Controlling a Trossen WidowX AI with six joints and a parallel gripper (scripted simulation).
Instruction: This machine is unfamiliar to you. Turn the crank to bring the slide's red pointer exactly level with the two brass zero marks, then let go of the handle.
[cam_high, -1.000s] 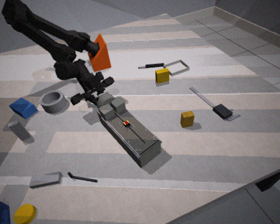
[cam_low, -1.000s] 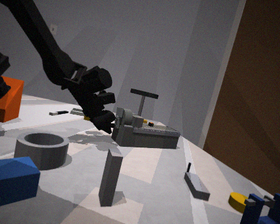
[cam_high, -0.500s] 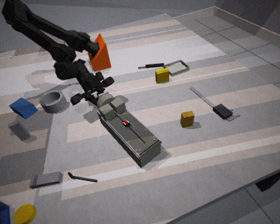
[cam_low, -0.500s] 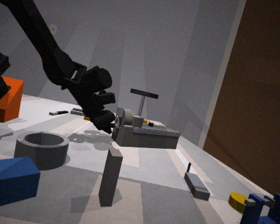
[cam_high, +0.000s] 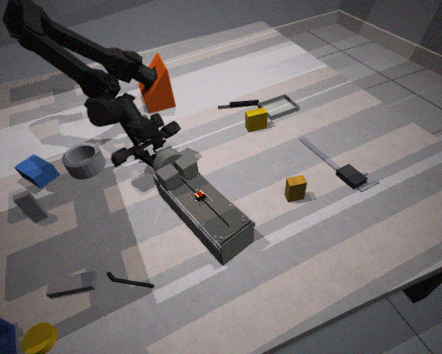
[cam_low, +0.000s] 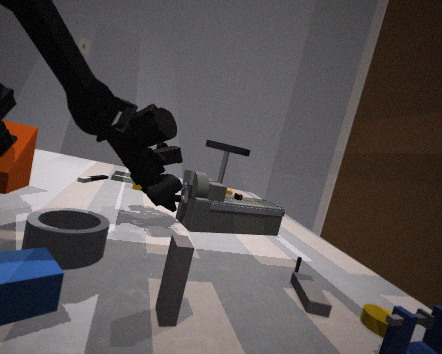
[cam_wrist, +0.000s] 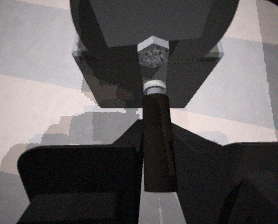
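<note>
Right now the dark crank handle is 2 cm behind my gripper tip, 1 cm to the right of it and 3 cm above it. Also, from my gripper tip: black hex key (25 cm ahead, 12 cm to the right, 2 cm below); blue block (14 cm behind, 34 cm to the right, 1 cm below); red pointer (15 cm ahead, 7 cm to the left, 5 cm above).
</note>
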